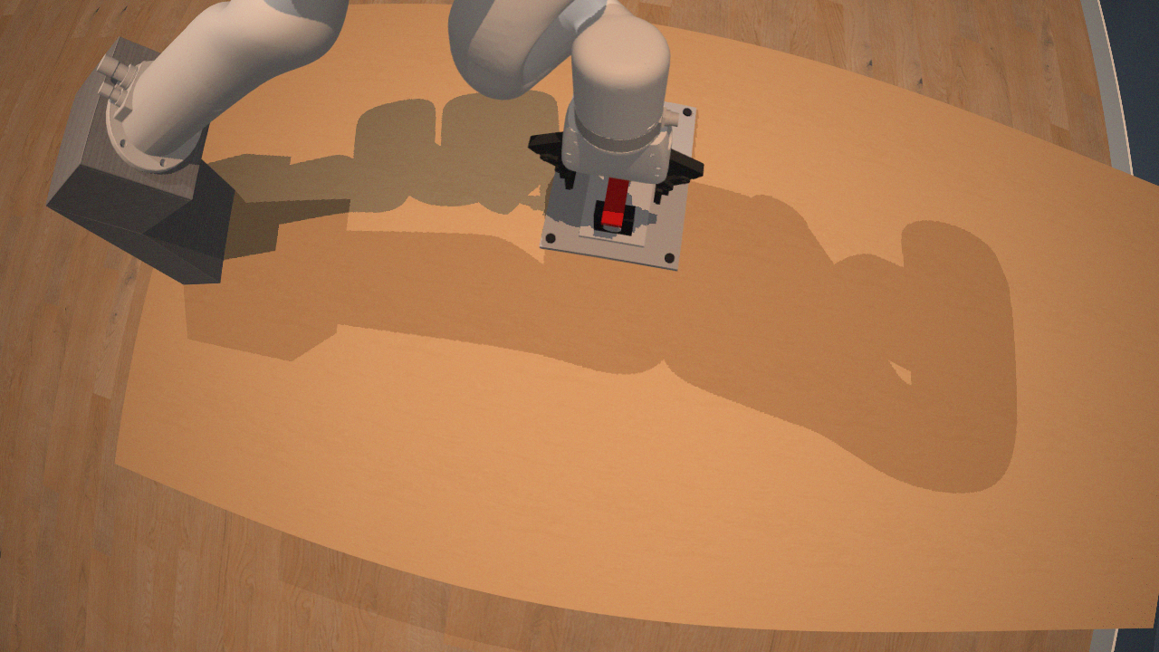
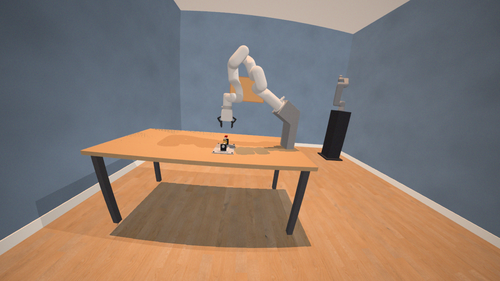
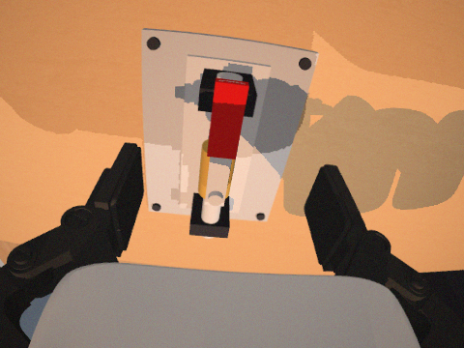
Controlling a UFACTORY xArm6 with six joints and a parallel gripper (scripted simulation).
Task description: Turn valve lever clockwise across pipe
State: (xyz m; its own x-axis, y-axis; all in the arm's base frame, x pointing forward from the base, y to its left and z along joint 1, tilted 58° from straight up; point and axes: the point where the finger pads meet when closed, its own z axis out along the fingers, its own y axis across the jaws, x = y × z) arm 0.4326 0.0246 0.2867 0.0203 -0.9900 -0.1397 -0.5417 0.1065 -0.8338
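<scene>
My hand is 5 cm to the right of the lever and 9 cm above it.
</scene>
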